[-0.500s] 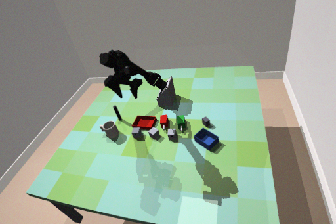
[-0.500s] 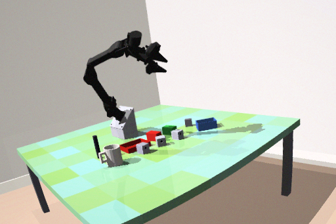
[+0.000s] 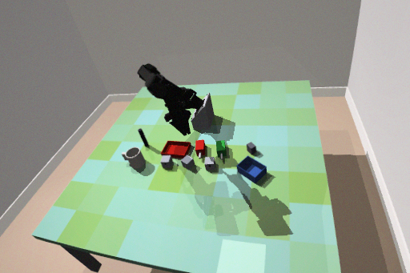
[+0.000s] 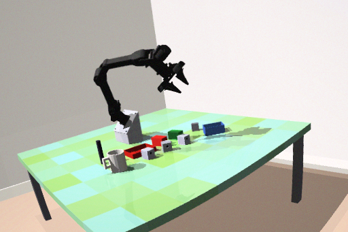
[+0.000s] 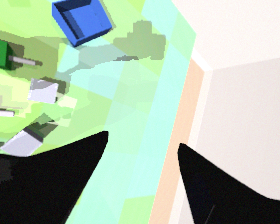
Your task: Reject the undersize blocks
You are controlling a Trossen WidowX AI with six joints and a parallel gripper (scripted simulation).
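The green GO gauge is 27 cm below my gripper tip, 17 cm behind it and 6 cm to the left of it. Also, from my gripper tip: steel block: 27 cm below, 9 cm behind, 2 cm to the left; then blue tray: 28 cm below, 23 cm to the left, 8 cm behind; then red reject tray: 28 cm below, 20 cm to the right, 18 cm behind.
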